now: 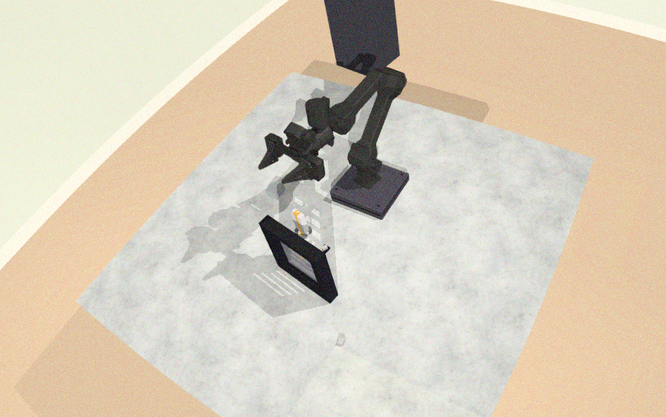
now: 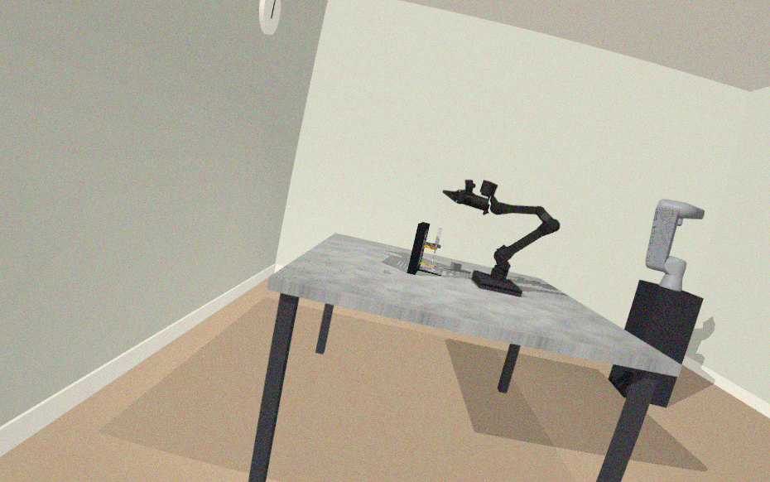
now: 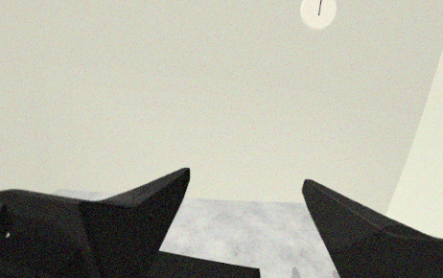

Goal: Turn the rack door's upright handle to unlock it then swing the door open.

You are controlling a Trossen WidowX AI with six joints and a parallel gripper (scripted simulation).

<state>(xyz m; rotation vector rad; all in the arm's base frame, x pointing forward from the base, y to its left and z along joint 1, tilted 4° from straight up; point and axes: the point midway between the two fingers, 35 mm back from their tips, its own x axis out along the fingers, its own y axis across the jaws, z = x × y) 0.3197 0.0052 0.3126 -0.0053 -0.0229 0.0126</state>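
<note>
The grey-and-orange handle is 24 cm below my gripper tip, 3 cm behind it and 2 cm to the left of it.
</note>
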